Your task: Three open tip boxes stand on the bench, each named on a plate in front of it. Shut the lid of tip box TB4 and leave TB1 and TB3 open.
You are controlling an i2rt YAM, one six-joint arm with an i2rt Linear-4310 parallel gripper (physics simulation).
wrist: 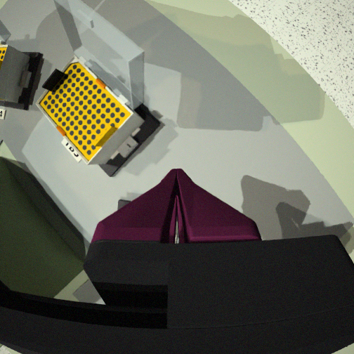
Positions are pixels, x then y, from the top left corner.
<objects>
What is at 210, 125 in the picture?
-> A grey mat.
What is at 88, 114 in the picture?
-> A yellow rack.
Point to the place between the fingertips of the gripper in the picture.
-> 176, 177
</objects>
